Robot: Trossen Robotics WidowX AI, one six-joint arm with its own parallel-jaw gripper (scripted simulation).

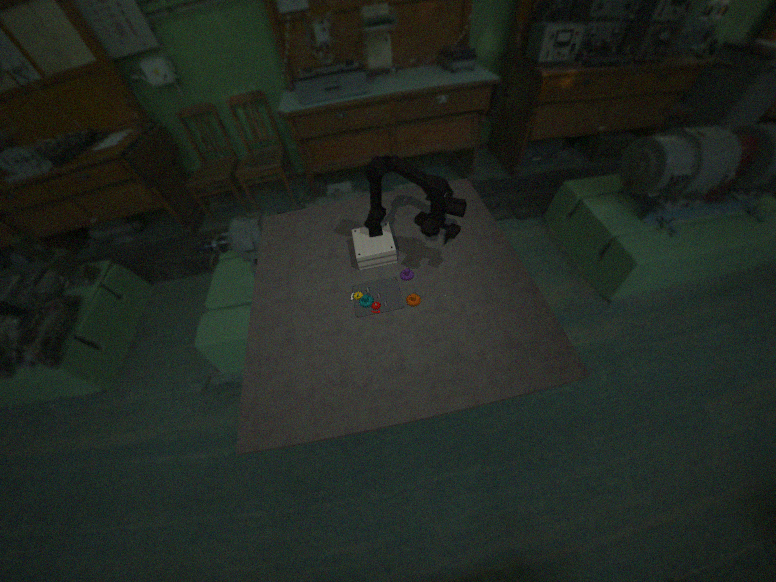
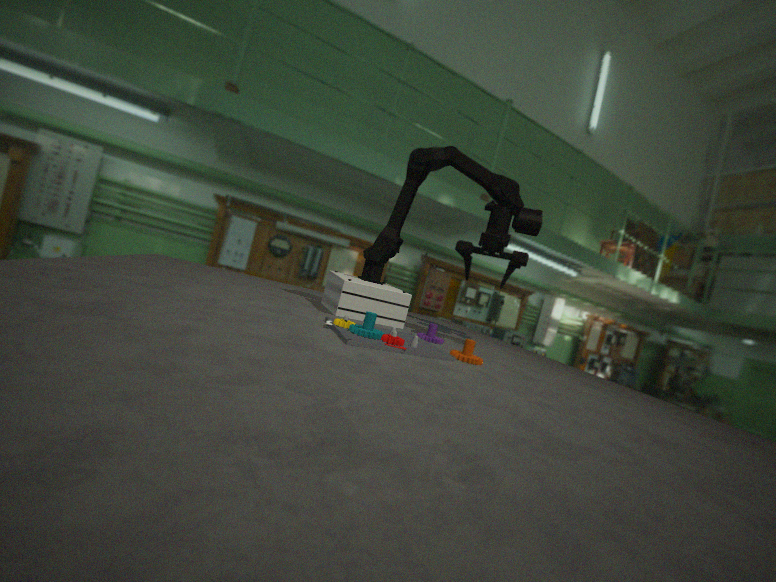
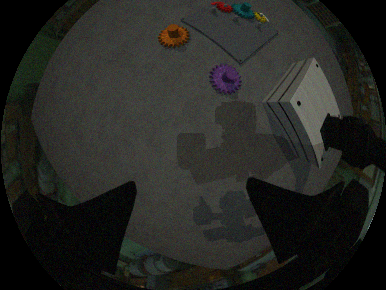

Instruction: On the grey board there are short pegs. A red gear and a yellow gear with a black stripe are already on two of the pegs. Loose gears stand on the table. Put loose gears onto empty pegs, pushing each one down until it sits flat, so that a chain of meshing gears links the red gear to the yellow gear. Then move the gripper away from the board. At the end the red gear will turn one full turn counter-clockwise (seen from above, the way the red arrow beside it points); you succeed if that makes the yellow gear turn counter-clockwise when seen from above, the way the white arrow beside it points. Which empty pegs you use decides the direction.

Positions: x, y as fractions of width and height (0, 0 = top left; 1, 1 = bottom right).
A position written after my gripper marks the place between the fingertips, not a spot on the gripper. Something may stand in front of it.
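Note:
My gripper (image 1: 0.56, 0.41), (image 3: 0.50, 0.65) is open, and it holds nothing.

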